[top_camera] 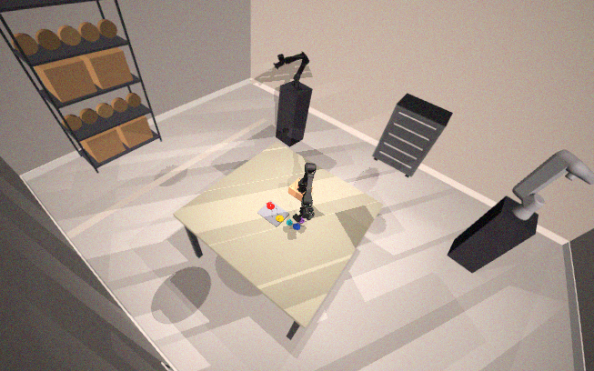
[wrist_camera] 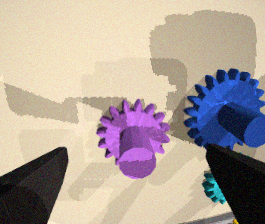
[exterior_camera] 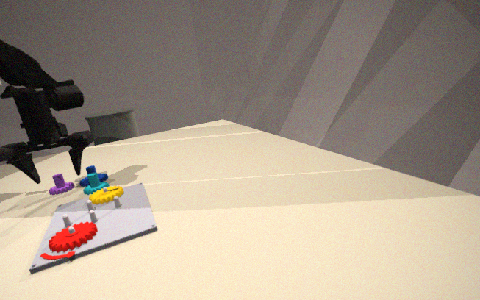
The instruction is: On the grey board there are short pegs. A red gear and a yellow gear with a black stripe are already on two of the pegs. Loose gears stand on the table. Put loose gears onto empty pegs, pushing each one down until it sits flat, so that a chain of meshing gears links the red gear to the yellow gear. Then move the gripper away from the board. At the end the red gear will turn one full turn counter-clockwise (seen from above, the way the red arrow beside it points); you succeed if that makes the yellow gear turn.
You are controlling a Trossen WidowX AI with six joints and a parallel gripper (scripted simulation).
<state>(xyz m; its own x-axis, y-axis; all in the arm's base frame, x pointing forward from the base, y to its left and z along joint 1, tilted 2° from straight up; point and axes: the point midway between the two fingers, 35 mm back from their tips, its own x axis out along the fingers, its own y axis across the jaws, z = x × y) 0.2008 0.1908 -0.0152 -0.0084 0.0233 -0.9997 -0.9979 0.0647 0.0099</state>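
My gripper tip is now 90 mm short of the red gear, 270 mm to the left of it and 10 mm above it. The rest, counted from my gripper tip: teal gear: 80 mm ahead, 50 mm to the right, 10 mm below; purple gear: 10 mm below; blue gear: 70 mm ahead, 10 mm to the left, 10 mm below.
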